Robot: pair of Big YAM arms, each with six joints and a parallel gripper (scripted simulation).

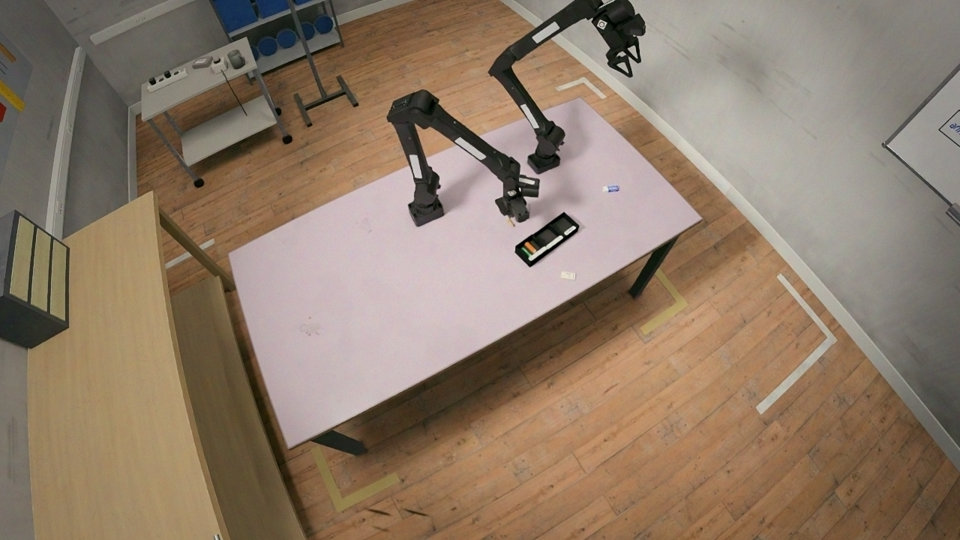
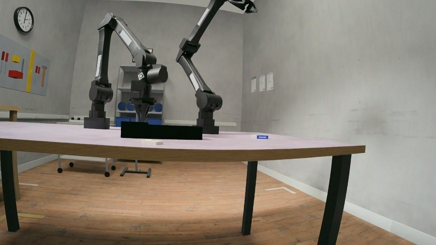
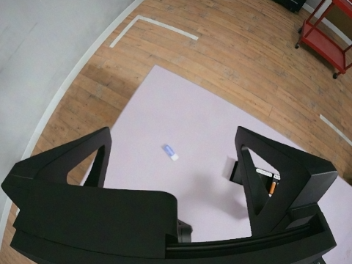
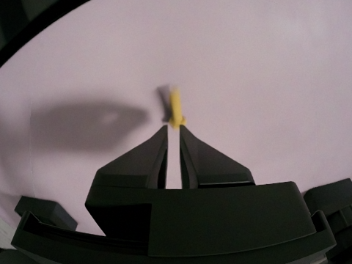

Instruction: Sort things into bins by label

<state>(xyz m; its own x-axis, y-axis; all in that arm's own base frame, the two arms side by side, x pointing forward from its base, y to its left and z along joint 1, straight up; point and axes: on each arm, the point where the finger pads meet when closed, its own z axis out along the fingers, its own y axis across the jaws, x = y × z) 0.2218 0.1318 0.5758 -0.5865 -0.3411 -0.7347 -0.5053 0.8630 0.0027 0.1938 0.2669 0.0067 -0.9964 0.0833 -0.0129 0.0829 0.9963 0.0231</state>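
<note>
My right hand is 4 cm above the brass bolt. From my right hand the other things lie so: eraser (5 cm ahead, 45 cm to the left, 4 cm below); then orange battery (14 cm ahead, 3 cm below); then white die (30 cm ahead, 6 cm to the left, 4 cm below).
</note>
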